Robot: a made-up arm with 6 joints.
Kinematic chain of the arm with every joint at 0, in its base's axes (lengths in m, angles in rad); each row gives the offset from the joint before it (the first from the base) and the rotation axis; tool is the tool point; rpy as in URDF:
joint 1: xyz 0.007 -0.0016 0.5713 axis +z
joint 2: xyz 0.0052 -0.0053 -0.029 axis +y
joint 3: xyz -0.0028 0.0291 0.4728 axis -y
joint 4: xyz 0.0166 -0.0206 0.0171 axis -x
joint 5: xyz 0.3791 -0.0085 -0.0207 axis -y
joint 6: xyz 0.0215 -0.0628 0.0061 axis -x
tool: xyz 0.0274 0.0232 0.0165 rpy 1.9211 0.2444 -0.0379
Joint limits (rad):
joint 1: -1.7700..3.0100
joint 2: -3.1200..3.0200
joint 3: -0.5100..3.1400
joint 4: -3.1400..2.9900
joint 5: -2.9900..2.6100
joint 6: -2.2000..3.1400
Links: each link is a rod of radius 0.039 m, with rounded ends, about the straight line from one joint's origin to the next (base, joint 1, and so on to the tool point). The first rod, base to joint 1, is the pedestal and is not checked.
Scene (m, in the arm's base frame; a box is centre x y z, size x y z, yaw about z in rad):
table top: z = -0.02
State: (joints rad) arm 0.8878 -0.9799 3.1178 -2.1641 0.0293 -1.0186
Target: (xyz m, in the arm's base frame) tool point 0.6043 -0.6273 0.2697
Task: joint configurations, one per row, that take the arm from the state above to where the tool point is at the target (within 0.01 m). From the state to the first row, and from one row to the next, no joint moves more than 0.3 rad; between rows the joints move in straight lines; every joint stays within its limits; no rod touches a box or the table.
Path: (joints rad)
1: 0.7174 -0.6852 2.9955 -2.1474 0.0649 -1.0205
2: 0.5470 -0.3906 2.8732 -2.1307 0.1004 -1.0224
3: 0.3765 -0.0959 2.7510 -2.1140 0.1360 -1.0244
4: 0.2061 0.1988 2.6287 -2.0973 0.1716 -1.0263
5: 0.0357 0.4934 2.5064 -2.0806 0.2072 -1.0282
6: -0.1347 0.7881 2.3841 -2.0639 0.2427 -1.0301
7: -0.3051 1.0828 2.2618 -2.0472 0.2783 -1.0320
8: -0.4755 1.3774 2.1395 -2.0304 0.3139 -1.0340
9: -0.6460 1.6721 2.0173 -2.0137 0.3495 -1.0359
10: -0.8164 1.9668 1.8950 -1.9970 0.3850 -1.0378

